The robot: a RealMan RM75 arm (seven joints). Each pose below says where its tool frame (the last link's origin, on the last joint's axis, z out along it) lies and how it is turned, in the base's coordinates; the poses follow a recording.
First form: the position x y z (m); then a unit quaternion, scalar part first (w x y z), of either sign.
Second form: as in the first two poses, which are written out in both.
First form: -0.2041 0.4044 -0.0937 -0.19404 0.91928 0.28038 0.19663
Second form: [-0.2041 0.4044 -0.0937], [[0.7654 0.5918 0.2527], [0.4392 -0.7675 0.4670], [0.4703 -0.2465 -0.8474]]
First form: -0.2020 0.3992 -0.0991 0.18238 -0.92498 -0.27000 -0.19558
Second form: [-0.2020 0.3992 -0.0991], [[0.7777 0.5708 0.2633], [0.4281 -0.7877 0.4430], [0.4603 -0.2318 -0.8570]]
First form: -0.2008 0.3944 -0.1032 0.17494 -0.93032 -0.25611 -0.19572
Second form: [-0.2008 0.3944 -0.1032], [[0.7922 0.5450 0.2746], [0.4081 -0.8076 0.4258], [0.4538 -0.2252 -0.8622]]
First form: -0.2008 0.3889 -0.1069 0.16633 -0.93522 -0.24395 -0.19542
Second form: [-0.2008 0.3889 -0.1069], [[0.8046 0.5213 0.2844], [0.3913 -0.8256 0.4065], [0.4467 -0.2158 -0.8683]]
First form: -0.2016 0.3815 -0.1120 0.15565 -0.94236 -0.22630 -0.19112
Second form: [-0.2016 0.3815 -0.1120], [[0.8245 0.4860 0.2898], [0.3670 -0.8491 0.3799], [0.4307 -0.2069 -0.8785]]
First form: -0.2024 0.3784 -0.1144 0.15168 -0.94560 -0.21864 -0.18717
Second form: [-0.2024 0.3784 -0.1144], [[0.8343 0.4703 0.2876], [0.3567 -0.8584 0.3687], [0.4203 -0.2050 -0.8839]]
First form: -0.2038 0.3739 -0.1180 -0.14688 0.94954 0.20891 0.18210
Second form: [-0.2038 0.3739 -0.1180], [[0.8464 0.4502 0.2845], [0.3432 -0.8696 0.3550], [0.4072 -0.2029 -0.8905]]
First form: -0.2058 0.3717 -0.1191 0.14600 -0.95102 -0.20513 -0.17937
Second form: [-0.2058 0.3717 -0.1191], [[0.8515 0.4425 0.2813], [0.3378 -0.8732 0.3513], [0.4011 -0.2041 -0.8930]]
